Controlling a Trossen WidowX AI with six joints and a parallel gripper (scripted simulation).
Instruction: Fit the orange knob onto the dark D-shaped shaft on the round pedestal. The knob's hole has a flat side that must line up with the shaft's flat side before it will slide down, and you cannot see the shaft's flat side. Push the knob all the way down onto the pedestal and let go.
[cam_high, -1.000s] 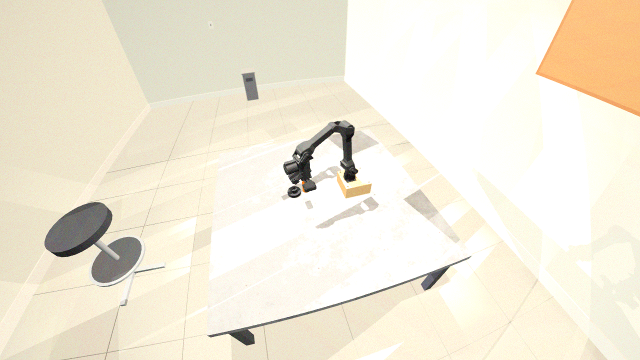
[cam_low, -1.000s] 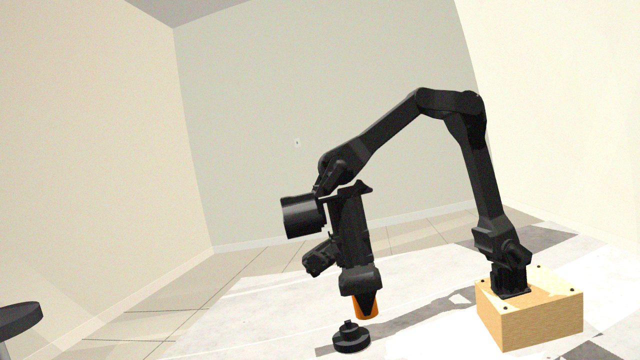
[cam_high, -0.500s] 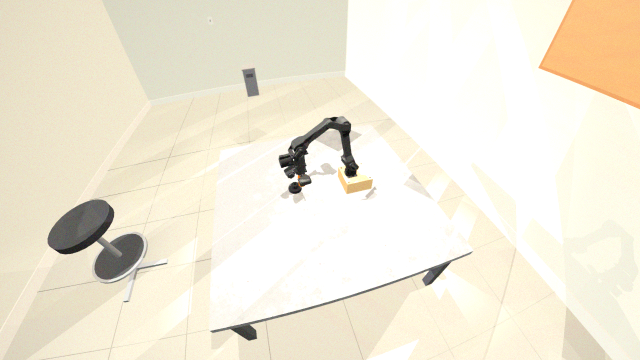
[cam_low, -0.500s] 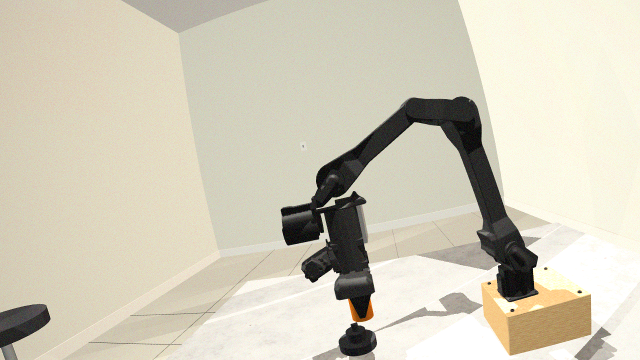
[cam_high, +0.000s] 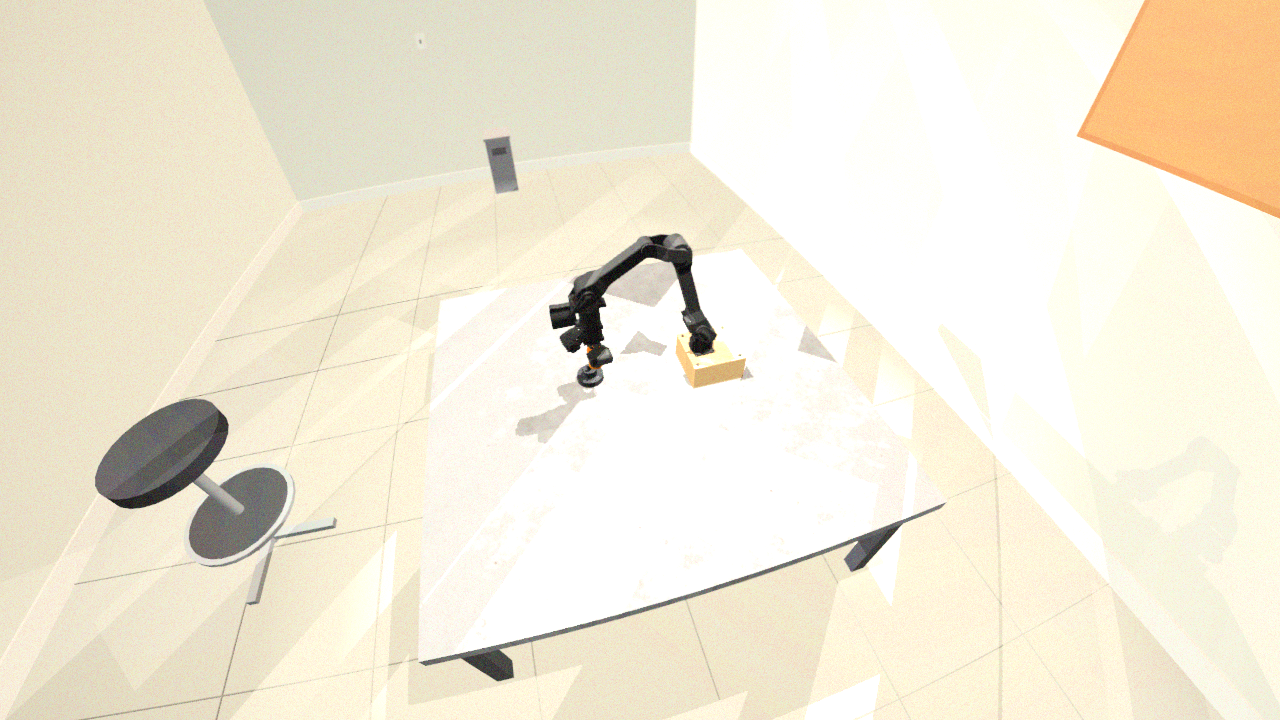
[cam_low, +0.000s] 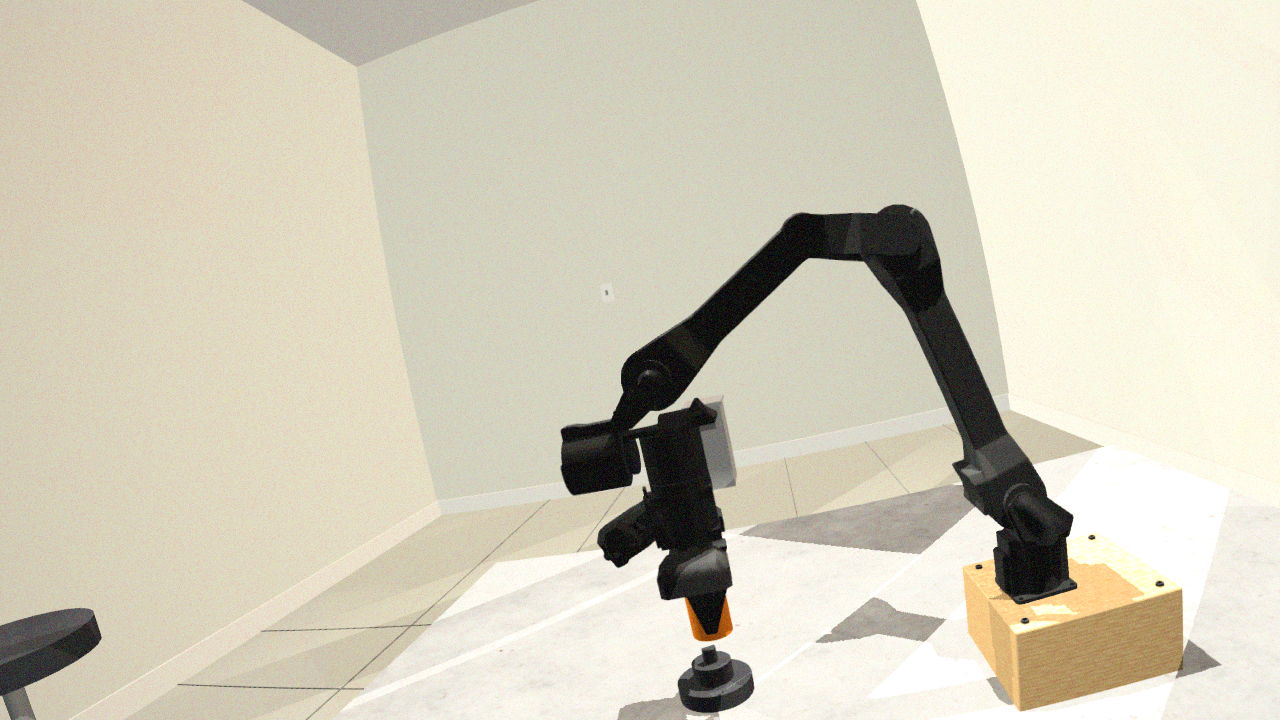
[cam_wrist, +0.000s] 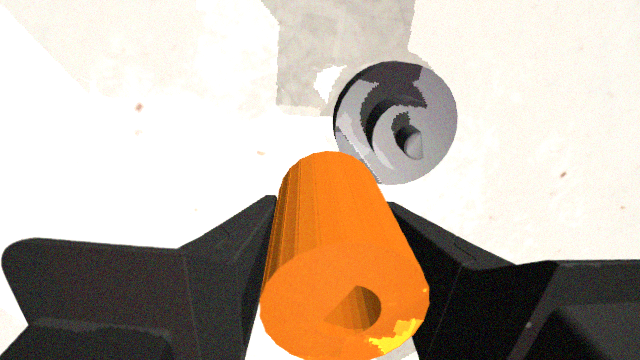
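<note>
My gripper tip is 10 mm short of the dark shaft, 50 mm to the left of it and 80 mm above it. From my gripper tip the other things lie so: orange knob (20 mm above).
</note>
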